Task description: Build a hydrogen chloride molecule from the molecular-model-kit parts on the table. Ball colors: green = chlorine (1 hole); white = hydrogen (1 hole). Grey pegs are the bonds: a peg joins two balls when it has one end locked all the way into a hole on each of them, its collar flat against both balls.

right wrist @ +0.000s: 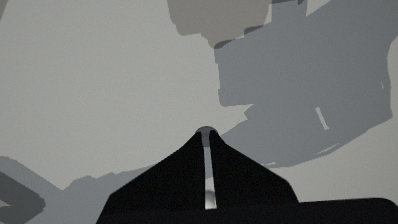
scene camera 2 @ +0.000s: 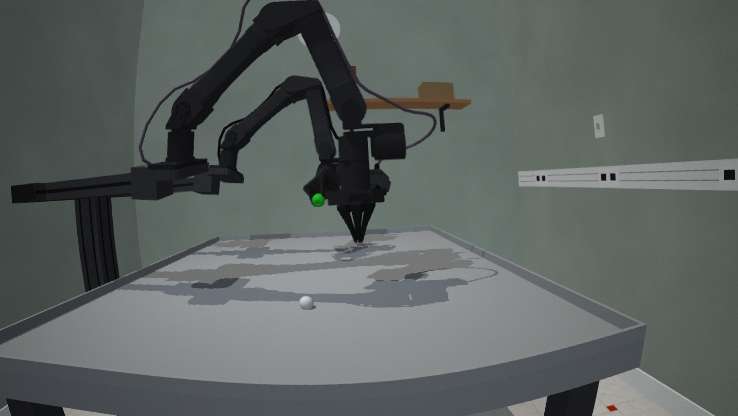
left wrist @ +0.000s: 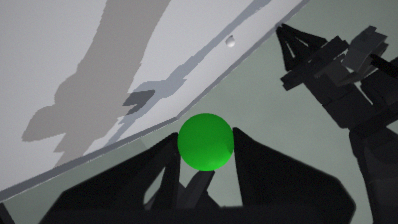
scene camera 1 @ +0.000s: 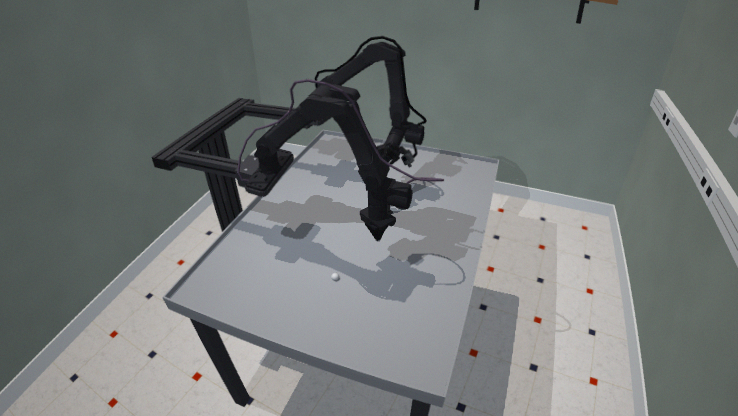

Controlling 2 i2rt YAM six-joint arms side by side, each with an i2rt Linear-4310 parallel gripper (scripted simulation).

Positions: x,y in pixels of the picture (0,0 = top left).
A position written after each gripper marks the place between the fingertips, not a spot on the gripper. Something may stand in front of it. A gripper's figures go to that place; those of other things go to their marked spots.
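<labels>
The left gripper [left wrist: 205,138] is 13 cm from the lens, and the right gripper [left wrist: 279,26] is 40 cm from the lens. There's a green ball [left wrist: 205,141] too, and that ball is 11 cm from the lens.
</labels>
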